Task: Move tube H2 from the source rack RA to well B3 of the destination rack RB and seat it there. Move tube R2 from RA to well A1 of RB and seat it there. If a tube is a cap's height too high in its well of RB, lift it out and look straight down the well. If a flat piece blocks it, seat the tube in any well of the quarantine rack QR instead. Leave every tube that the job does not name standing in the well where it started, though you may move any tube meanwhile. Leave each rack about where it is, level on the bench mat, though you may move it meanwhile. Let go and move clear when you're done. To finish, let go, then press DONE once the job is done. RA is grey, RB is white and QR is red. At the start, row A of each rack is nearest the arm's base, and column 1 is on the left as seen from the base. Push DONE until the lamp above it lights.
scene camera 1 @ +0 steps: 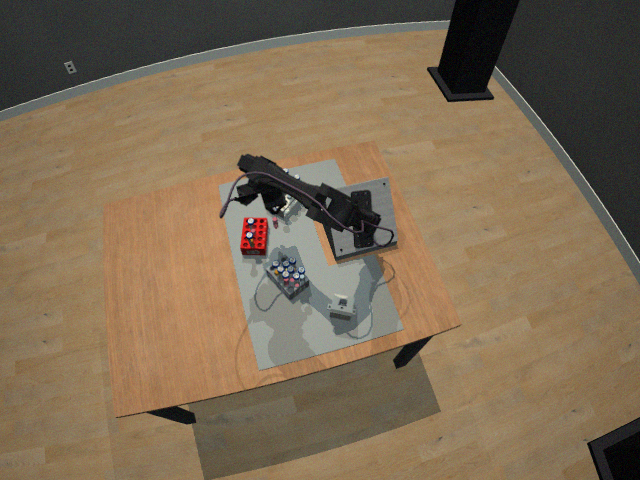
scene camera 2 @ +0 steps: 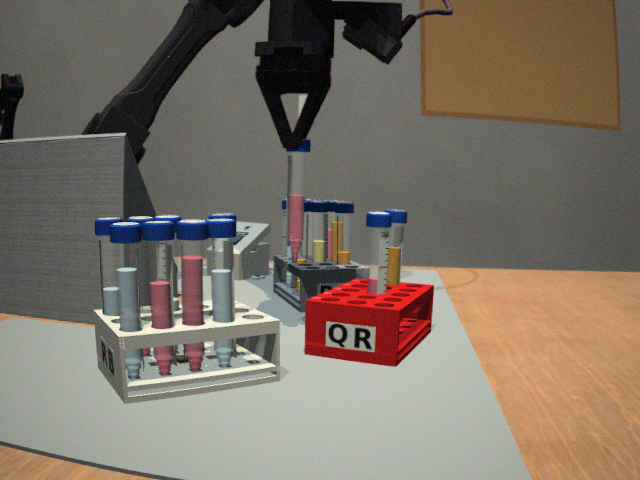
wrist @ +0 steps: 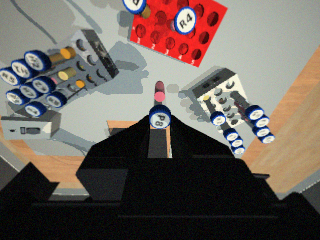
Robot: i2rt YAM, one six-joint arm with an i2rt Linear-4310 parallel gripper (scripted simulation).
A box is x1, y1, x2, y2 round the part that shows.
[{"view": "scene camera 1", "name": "red quarantine rack QR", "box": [240, 218, 267, 254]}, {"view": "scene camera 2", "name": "my gripper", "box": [255, 0, 330, 148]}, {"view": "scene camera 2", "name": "white rack RB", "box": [94, 301, 279, 403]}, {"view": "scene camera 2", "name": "grey rack RA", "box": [273, 255, 368, 312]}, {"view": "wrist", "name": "my gripper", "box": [0, 115, 319, 239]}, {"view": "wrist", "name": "white rack RB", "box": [192, 68, 246, 132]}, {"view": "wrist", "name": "grey rack RA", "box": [40, 29, 118, 99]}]
